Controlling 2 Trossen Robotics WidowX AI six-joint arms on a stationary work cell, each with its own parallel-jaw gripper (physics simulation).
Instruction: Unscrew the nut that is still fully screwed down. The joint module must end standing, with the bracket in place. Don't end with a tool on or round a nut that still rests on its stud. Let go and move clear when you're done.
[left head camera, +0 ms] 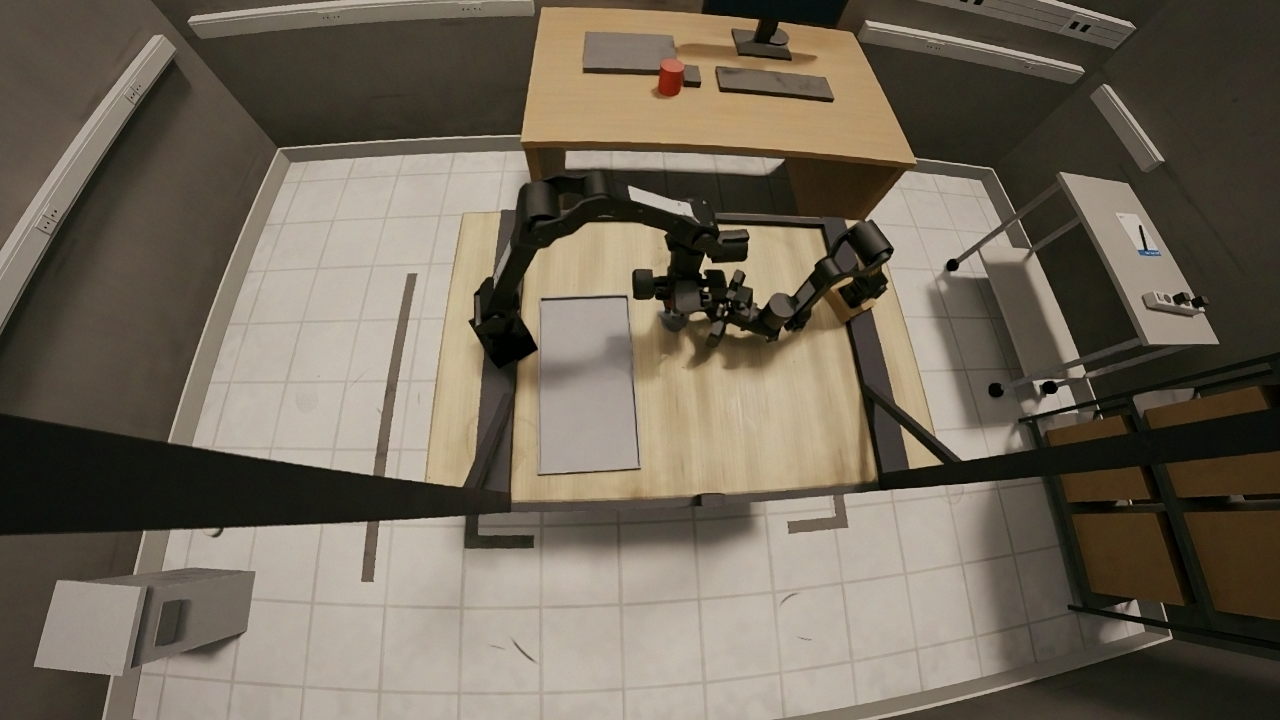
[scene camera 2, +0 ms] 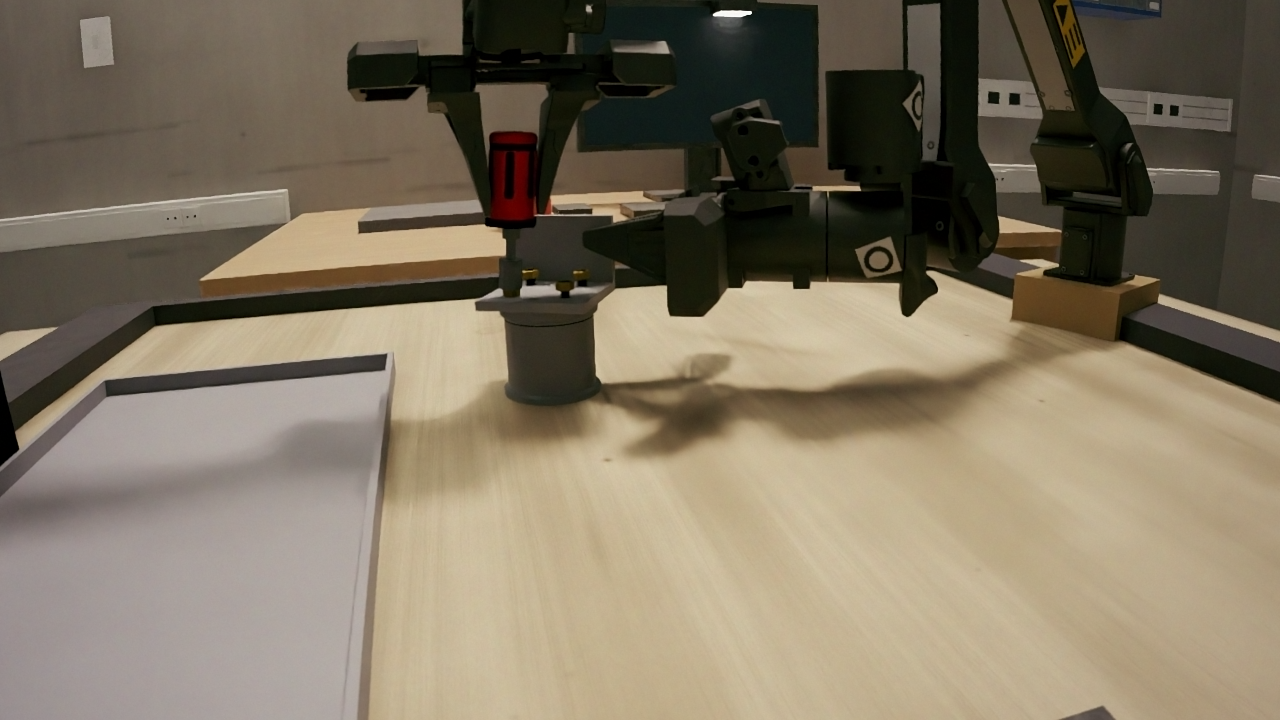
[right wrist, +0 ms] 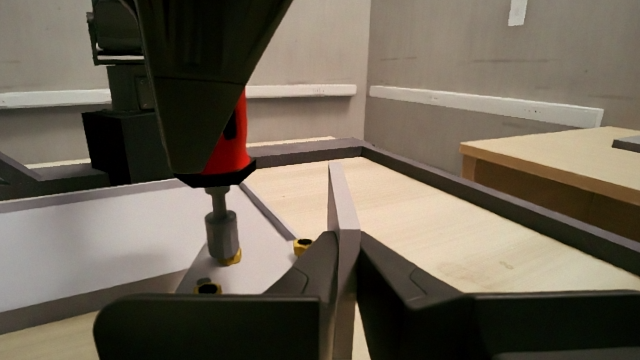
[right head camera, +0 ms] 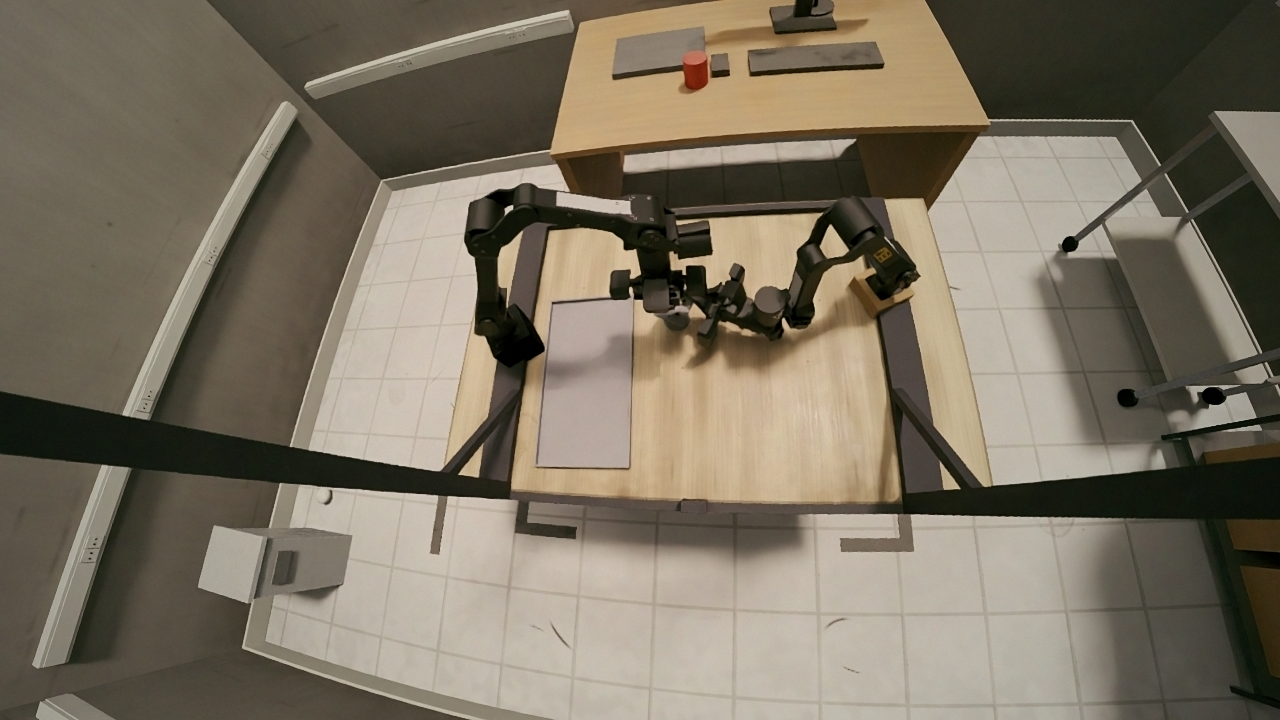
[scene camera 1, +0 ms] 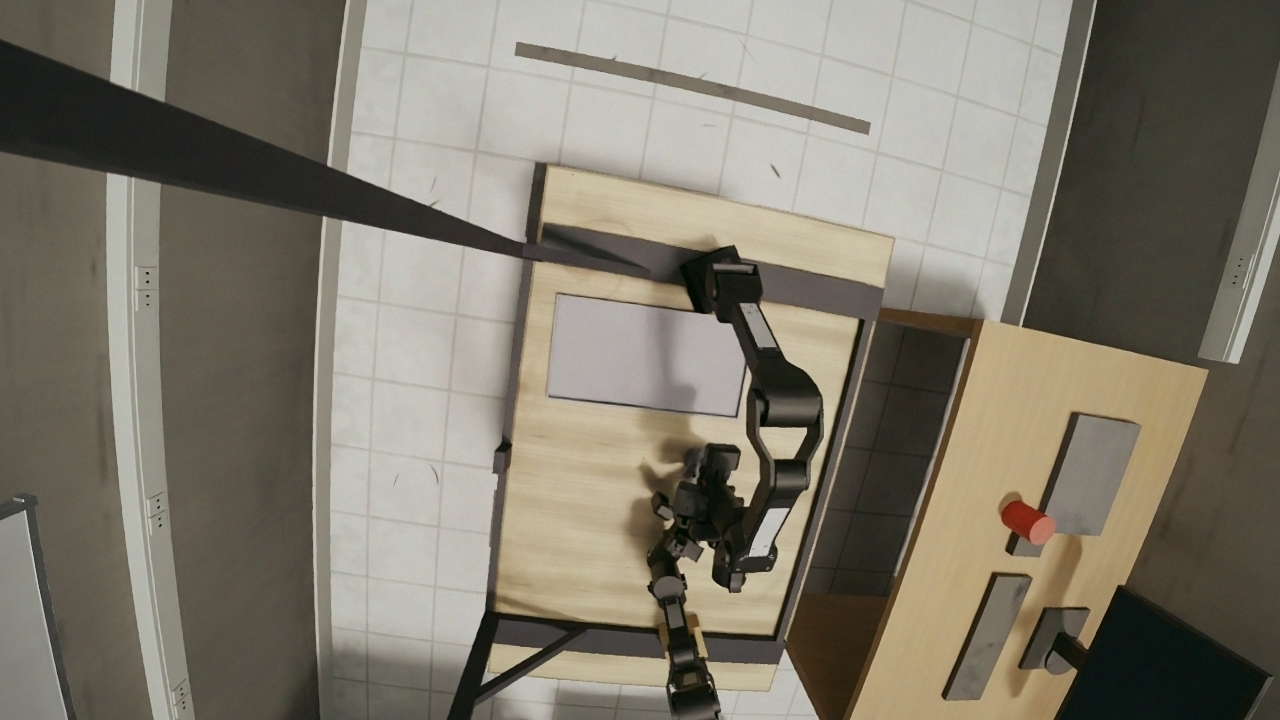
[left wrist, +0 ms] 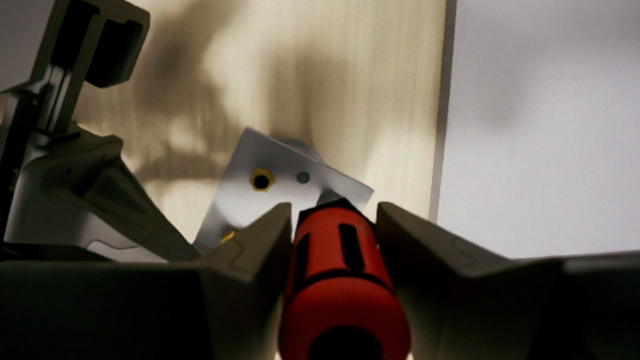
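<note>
My left gripper [scene camera 2: 513,204] [left wrist: 334,214] is shut on the red handle of a nut driver [scene camera 2: 512,170] [left wrist: 340,255] [right wrist: 237,142]. The driver points down; its grey socket [right wrist: 222,235] [scene camera 2: 511,274] is at a brass nut [right wrist: 232,258] at a flange corner, with part of the nut showing below it. Other brass nuts [left wrist: 262,180] [right wrist: 303,246] [scene camera 2: 563,287] sit on the bracket flange. My right gripper [right wrist: 343,243] [scene camera 2: 592,240] is shut on the bracket's upright plate [right wrist: 342,200] [scene camera 2: 559,241]. The grey joint module [scene camera 2: 550,358] stands upright beneath the bracket. Whether the socketed nut is loose, I cannot tell.
A shallow grey tray [left head camera: 586,429] [right head camera: 581,420] [scene camera 2: 179,555] lies beside the module, left of it in the head views. A dark frame [scene camera 2: 313,300] edges the table. Both arms meet closely above the module. A desk [left head camera: 626,125] with a red cup [left head camera: 670,77] stands behind.
</note>
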